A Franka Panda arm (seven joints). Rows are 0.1 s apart.
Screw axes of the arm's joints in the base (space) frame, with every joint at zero. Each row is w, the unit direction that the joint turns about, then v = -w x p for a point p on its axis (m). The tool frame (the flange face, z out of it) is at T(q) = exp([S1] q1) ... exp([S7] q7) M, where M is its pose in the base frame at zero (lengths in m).
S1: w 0 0 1 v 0 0 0
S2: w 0 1 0 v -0.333 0 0
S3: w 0 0 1 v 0 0 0
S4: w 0 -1 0 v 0.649 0 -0.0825
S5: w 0 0 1 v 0 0 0
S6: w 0 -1 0 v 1.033 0 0
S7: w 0 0 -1 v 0 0.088 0
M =
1 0 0 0.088
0 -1 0 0
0 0 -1 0.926
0 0 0 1
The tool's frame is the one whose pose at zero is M.
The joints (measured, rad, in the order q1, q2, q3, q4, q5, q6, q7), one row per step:
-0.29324, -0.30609, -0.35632, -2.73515, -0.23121, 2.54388, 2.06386
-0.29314, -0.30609, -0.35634, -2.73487, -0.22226, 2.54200, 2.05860
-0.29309, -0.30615, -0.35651, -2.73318, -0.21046, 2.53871, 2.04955
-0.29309, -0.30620, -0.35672, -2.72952, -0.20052, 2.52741, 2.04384
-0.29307, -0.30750, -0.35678, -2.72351, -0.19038, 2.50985, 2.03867
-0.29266, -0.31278, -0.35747, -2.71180, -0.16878, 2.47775, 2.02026
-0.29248, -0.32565, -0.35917, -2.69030, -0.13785, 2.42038, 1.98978
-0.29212, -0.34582, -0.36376, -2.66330, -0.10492, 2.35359, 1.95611
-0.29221, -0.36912, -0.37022, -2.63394, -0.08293, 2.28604, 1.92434
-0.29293, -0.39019, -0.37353, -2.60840, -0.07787, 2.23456, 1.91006
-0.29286, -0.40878, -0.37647, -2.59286, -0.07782, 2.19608, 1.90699
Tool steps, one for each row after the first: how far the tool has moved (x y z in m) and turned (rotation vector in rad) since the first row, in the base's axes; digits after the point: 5 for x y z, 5 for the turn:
-0.00013, -0.00006, -0.00007, 0.00534, -0.00093, -0.00164
-0.00009, -0.00049, 0.00031, 0.01184, -0.00245, -0.00205
-0.00027, -0.00103, 0.00070, 0.02012, 0.00183, -0.00487
-0.00038, -0.00177, 0.00192, 0.02983, 0.00835, -0.00851
-0.00041, -0.00321, 0.00557, 0.04828, 0.01597, -0.00826
-0.00060, -0.00572, 0.01378, 0.07765, 0.02657, -0.00396
-0.00119, -0.00910, 0.02632, 0.11092, 0.03059, 0.00170
-0.00248, -0.01306, 0.04122, 0.13831, 0.03200, 0.01303
-0.00341, -0.01628, 0.05548, 0.14946, 0.03149, 0.02083
-0.00533, -0.01773, 0.06573, 0.15733, 0.03261, 0.02217

